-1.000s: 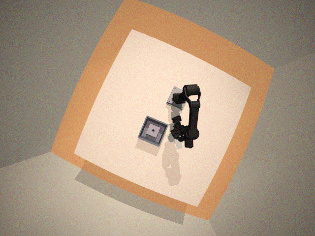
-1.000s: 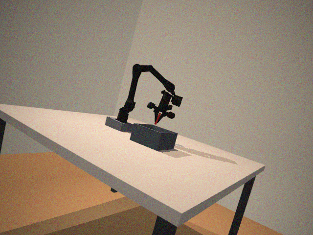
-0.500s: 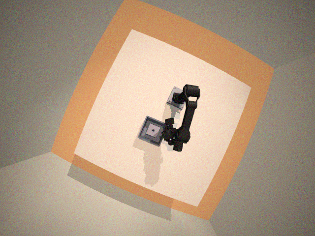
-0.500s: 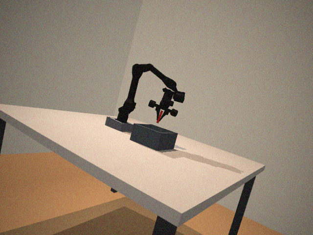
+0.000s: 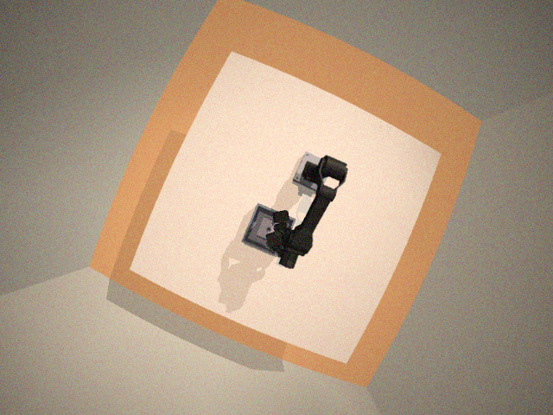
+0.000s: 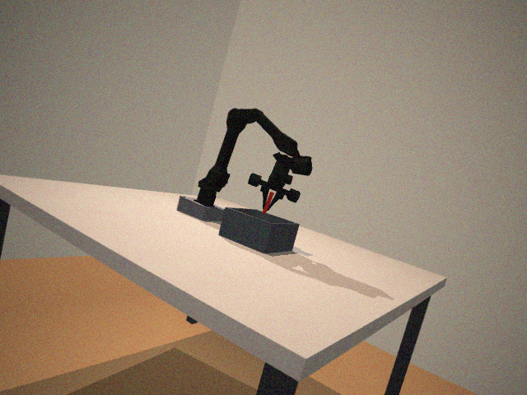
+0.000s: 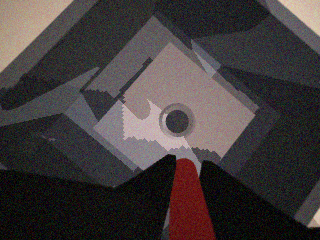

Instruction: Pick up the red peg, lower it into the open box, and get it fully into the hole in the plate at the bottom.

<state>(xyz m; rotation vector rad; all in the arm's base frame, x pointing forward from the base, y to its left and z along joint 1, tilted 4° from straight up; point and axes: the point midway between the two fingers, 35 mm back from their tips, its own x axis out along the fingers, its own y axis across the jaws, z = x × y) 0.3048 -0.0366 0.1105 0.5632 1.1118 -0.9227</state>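
My gripper tip is now 1 cm short of the plate, 2 cm to the left of it and 7 cm above it. The rest, counted from my gripper tip: grey box 1 cm ahead, 2 cm to the right, 9 cm below; red peg 1 cm to the left, 2 cm above.
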